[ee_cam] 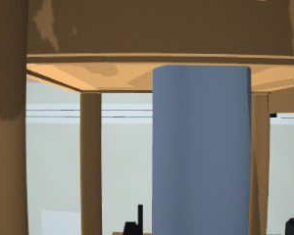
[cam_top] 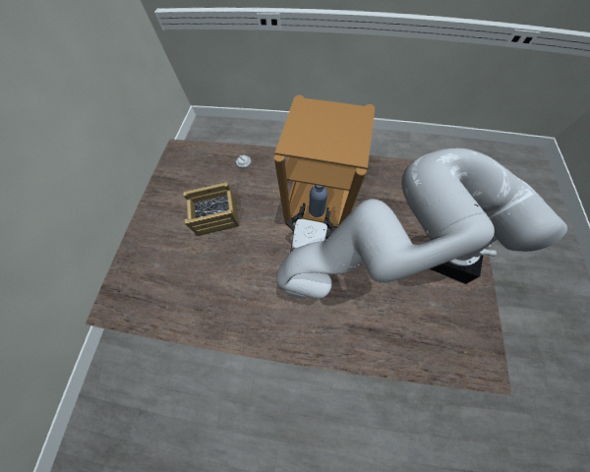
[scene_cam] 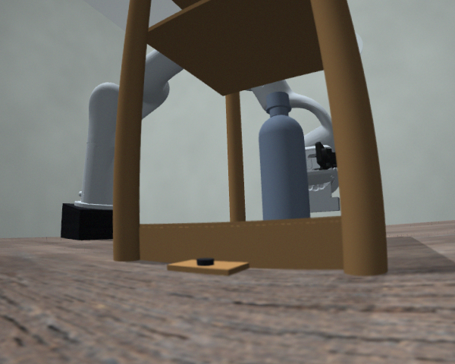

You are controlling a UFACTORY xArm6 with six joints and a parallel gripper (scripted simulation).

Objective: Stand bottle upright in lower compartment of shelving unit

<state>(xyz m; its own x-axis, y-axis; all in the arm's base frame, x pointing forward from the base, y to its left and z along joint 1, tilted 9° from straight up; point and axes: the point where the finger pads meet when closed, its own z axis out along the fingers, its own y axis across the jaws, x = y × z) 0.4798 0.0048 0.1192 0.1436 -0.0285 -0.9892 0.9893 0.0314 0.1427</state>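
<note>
The bottle lies 6 cm to the right of my hand and 1 cm above it. Round my hand: shelving unit 11 cm to the right, 6 cm above; then white ball 37 cm ahead, 23 cm to the right, 11 cm below.
</note>
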